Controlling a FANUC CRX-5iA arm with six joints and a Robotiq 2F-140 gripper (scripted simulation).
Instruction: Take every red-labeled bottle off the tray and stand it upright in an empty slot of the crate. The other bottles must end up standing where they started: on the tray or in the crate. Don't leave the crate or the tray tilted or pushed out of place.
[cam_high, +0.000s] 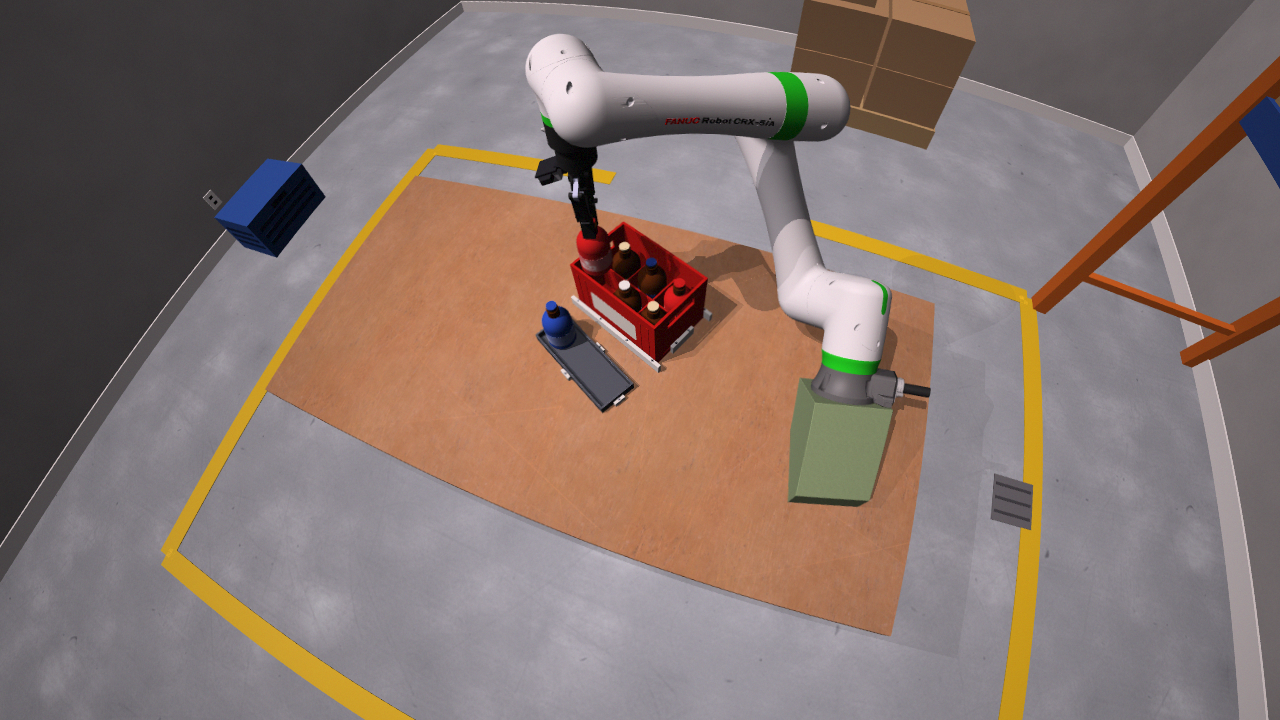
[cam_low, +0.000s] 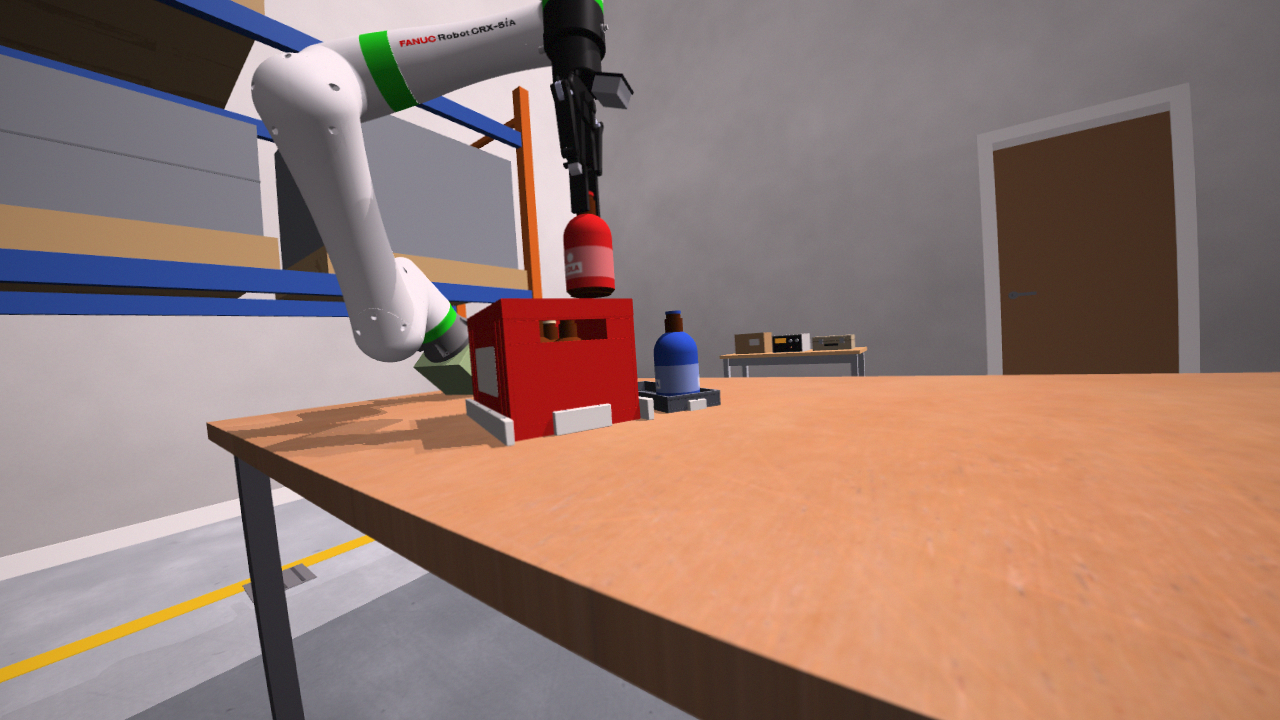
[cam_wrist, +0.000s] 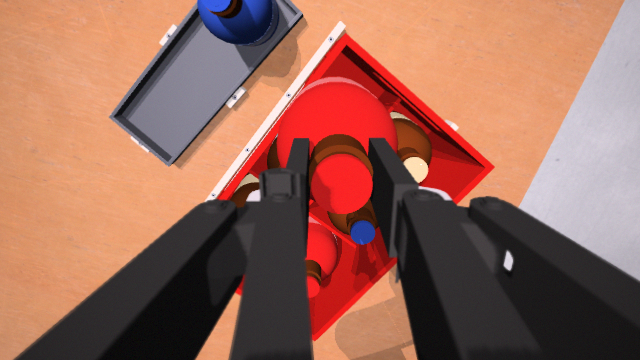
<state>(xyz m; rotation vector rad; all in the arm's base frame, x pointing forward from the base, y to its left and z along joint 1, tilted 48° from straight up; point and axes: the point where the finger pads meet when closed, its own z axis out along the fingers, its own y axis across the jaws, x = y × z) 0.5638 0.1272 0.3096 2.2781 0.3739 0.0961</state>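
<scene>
Now: the red crate 90 mm behind my hand, 20 mm to the right of it and 260 mm below it. Round my hand: grey tray 170 mm to the left, 330 mm below; blue-labeled bottle 70 mm ahead, 120 mm to the left, 260 mm below.
</scene>
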